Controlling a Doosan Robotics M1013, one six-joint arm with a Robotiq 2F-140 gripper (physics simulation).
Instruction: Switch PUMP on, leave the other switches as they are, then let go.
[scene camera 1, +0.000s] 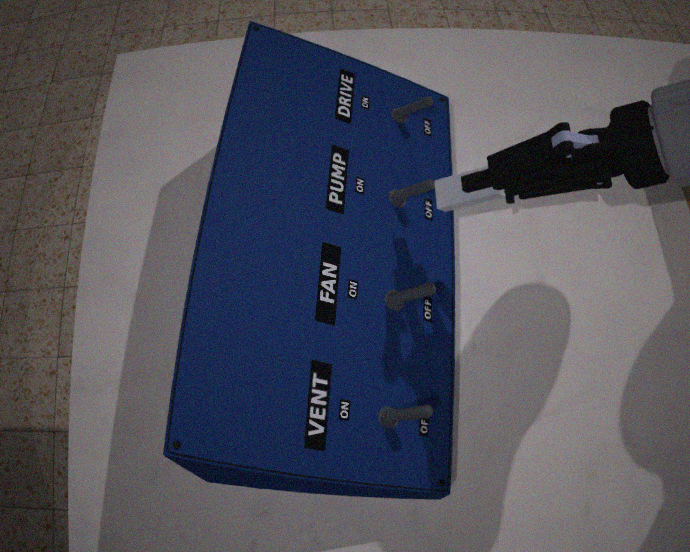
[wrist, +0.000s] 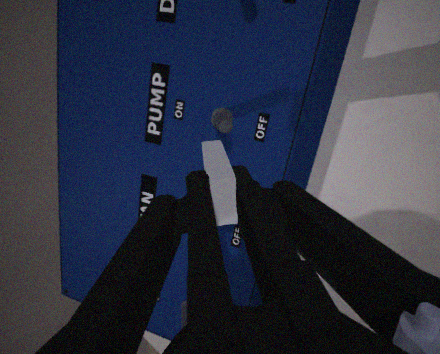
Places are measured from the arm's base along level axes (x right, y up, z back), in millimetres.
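Pixels of known places: gripper, between the fingertips: (scene camera 1: 439, 196) (wrist: 212, 158).
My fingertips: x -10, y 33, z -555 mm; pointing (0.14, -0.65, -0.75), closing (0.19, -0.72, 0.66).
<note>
Ahead of a thing's pixels: the offset from my fingertips to its top centre. Level surfaces: height alone.
The PUMP switch {dx +27, dy -11, dz -19 mm} (scene camera 1: 413, 191) (wrist: 222, 120) is a grey lever on the blue panel (scene camera 1: 258, 230) (wrist: 100, 175). In the scene view it points toward its OFF label, at the same slant as the DRIVE lever {dx +146, dy -11, dz -9 mm} (scene camera 1: 413, 109), FAN lever {dx -93, dy -11, dz -30 mm} (scene camera 1: 411, 294) and VENT lever {dx -212, dy -11, dz -41 mm} (scene camera 1: 407, 414). In the wrist view the PUMP lever is seen nearly end-on. My gripper (scene camera 1: 447, 193) (wrist: 212, 158) is shut with nothing between its pale fingertips. The fingertips are close to the PUMP lever's free end, on its OFF side in the scene view. Whether they touch it is unclear.
The panel rests on a pale table {dy -141 mm} (scene camera 1: 575, 247), with tiled floor (scene camera 1: 40, 230) beyond. The arm reaches in from the right in the scene view. Its shadow falls over the FAN lever area. The DRIVE and FAN levers flank the PUMP lever.
</note>
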